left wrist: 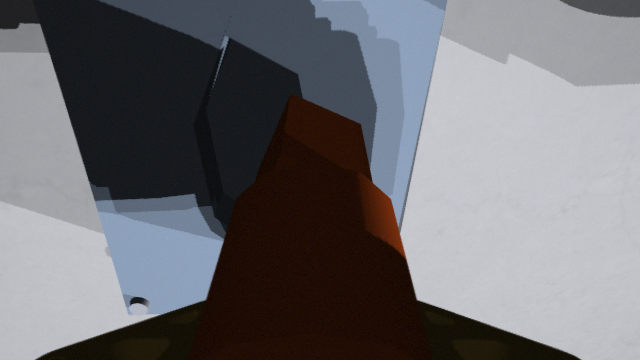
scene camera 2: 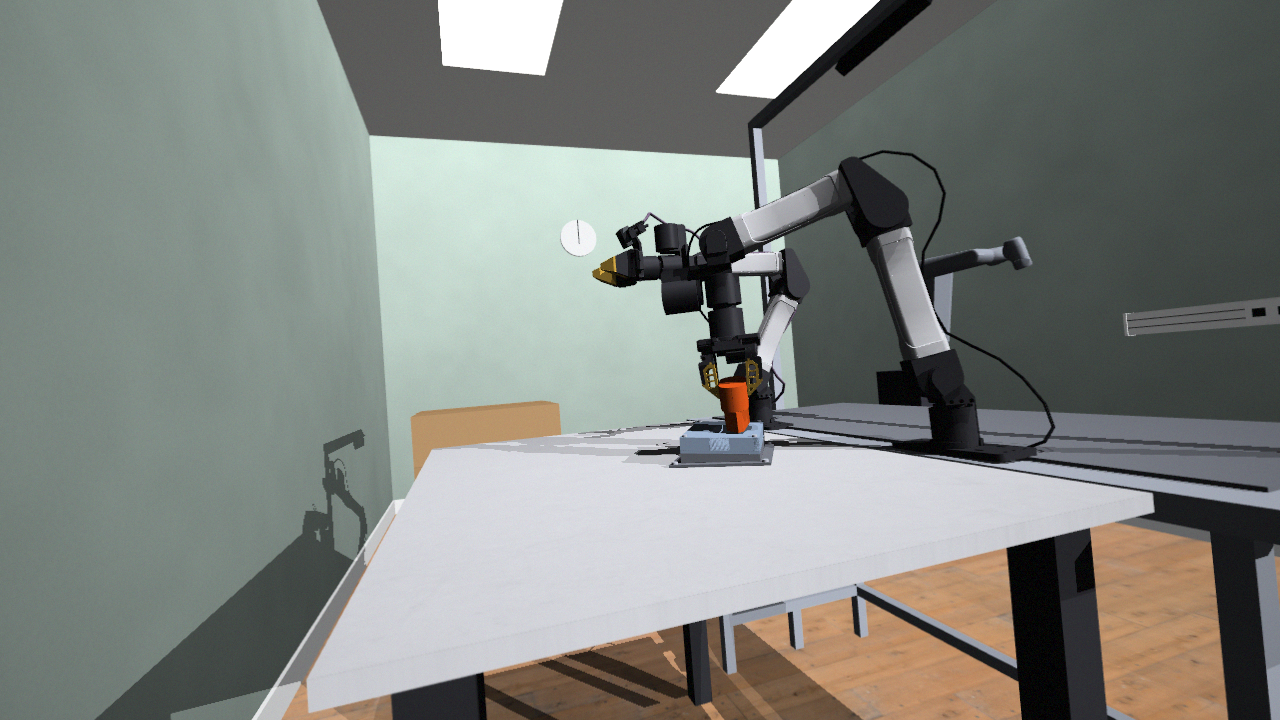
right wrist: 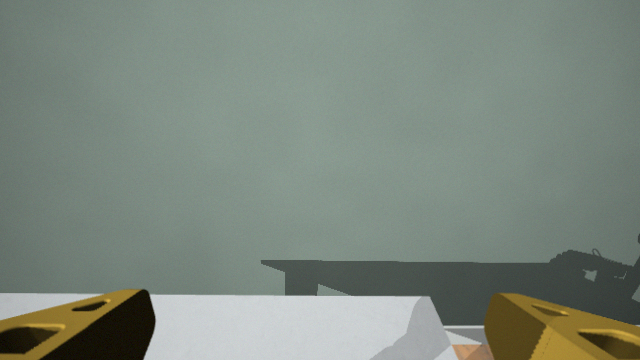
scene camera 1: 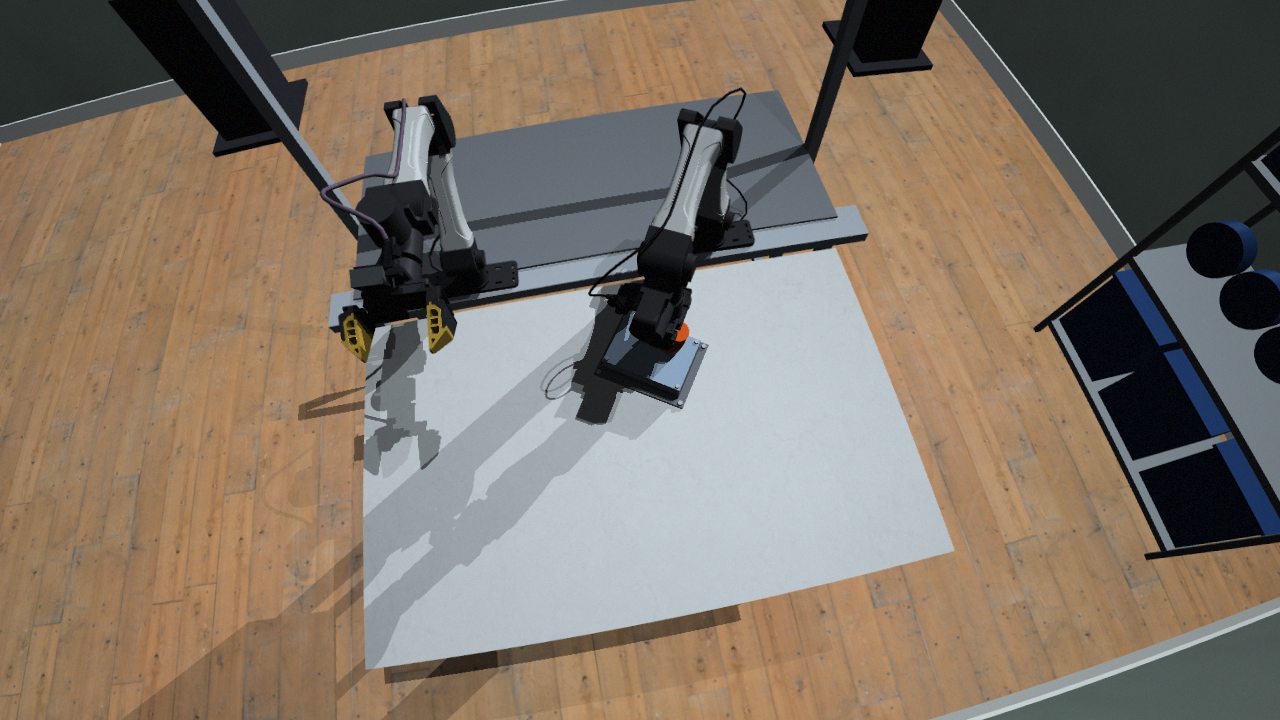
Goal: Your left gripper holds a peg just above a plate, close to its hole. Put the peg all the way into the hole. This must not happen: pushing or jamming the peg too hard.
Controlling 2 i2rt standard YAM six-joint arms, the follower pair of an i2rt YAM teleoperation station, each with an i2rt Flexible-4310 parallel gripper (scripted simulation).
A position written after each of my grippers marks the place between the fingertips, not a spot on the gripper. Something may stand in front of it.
I see my left gripper [scene camera 2: 734, 397], my right gripper [scene camera 1: 397, 356], an orange peg [scene camera 2: 734, 401] and a light-blue plate [scene camera 1: 628, 355].
My left gripper also shows in the left wrist view [left wrist: 313, 315] and in scene camera 1 [scene camera 1: 667, 332]. My right gripper shows as well in scene camera 2 [scene camera 2: 596, 270] and in the right wrist view [right wrist: 320, 307]. The light-blue plate also shows in the left wrist view [left wrist: 173, 114]. The right wrist view does not show the orange peg: it is out of frame.
